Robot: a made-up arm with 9 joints. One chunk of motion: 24 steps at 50 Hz.
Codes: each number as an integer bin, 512 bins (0 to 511) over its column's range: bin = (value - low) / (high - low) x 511, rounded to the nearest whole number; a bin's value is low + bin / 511 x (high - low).
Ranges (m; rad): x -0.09..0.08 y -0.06..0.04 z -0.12..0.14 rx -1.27..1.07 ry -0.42..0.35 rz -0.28..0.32
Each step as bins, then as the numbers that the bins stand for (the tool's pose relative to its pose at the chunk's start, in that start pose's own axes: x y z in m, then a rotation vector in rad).
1 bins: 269 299 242 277 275 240
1 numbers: -0.0005 -0.0015 0.0031 -0.0015 -0.0056 0.0018
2 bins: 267 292 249 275 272 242
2 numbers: -0.0012 -0.0029 0.0067 -0.0107 -0.0101 0.0041
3 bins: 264 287 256 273 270 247
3 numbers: -0.0022 -0.0038 0.0103 -0.0199 -0.0132 0.0100
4 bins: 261 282 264 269 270 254
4 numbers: -0.0032 -0.0048 0.0143 -0.0382 -0.0132 0.0182
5 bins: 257 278 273 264 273 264
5 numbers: -0.0045 -0.0056 0.0189 -0.0611 -0.0086 0.0300
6 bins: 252 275 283 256 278 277
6 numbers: -0.0062 -0.0062 0.0240 -0.0977 -0.0011 0.0452
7 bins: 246 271 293 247 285 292
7 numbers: -0.0082 -0.0070 0.0291 -0.1389 0.0095 0.0629
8 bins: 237 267 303 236 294 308
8 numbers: -0.0112 -0.0077 0.0342 -0.1893 0.0230 0.0816
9 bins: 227 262 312 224 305 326
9 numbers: -0.0145 -0.0087 0.0387 -0.2442 0.0396 0.1028
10 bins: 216 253 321 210 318 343
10 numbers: -0.0181 -0.0105 0.0433 -0.3084 0.0592 0.1227
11 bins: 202 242 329 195 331 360
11 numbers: -0.0228 -0.0126 0.0474 -0.3770 0.0788 0.1427
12 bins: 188 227 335 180 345 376
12 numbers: -0.0275 -0.0156 0.0505 -0.4457 0.0999 0.1615
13 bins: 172 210 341 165 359 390
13 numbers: -0.0328 -0.0189 0.0535 -0.5144 0.1210 0.1779
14 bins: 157 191 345 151 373 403
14 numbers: -0.0378 -0.0226 0.0555 -0.5785 0.1421 0.1932
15 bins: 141 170 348 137 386 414
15 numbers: -0.0431 -0.0267 0.0571 -0.6426 0.1616 0.2061
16 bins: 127 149 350 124 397 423
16 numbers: -0.0477 -0.0308 0.0581 -0.7022 0.1782 0.2167
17 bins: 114 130 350 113 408 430
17 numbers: -0.0521 -0.0346 0.0581 -0.7525 0.1948 0.2249
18 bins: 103 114 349 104 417 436
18 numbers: -0.0557 -0.0377 0.0576 -0.7938 0.2084 0.2319
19 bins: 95 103 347 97 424 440
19 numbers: -0.0584 -0.0398 0.0566 -0.8258 0.2189 0.2366
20 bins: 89 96 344 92 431 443
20 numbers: -0.0604 -0.0412 0.0550 -0.8487 0.2295 0.2402
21 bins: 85 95 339 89 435 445
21 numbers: -0.0617 -0.0414 0.0525 -0.8624 0.2355 0.2425
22 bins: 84 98 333 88 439 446
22 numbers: -0.0621 -0.0408 0.0494 -0.8670 0.2415 0.2437
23 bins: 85 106 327 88 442 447
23 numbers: -0.0617 -0.0393 0.0464 -0.8670 0.2460 0.2449
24 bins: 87 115 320 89 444 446
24 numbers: -0.0611 -0.0375 0.0428 -0.8624 0.2490 0.2437
